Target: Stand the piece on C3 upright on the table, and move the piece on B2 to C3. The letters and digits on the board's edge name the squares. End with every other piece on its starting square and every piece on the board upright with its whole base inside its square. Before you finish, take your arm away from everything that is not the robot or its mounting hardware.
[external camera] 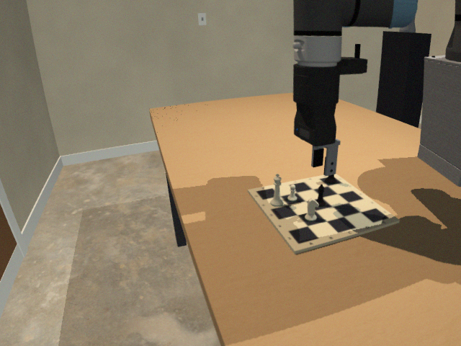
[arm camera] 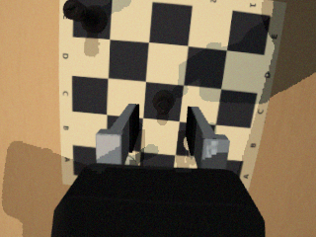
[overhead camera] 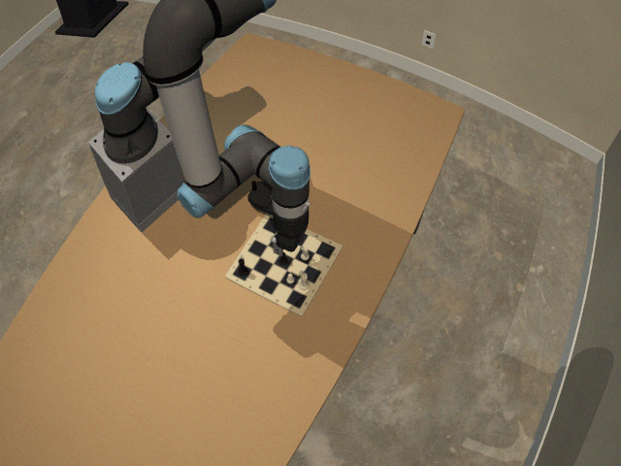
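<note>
Right now my hand is 70 mm above the black pawn. From my hand the other things lie so: chessboard (90 mm below); white pawn (80 mm below, 40 mm to the right, 40 mm ahead); white knight (70 mm below, 40 mm ahead, 30 mm to the left).
</note>
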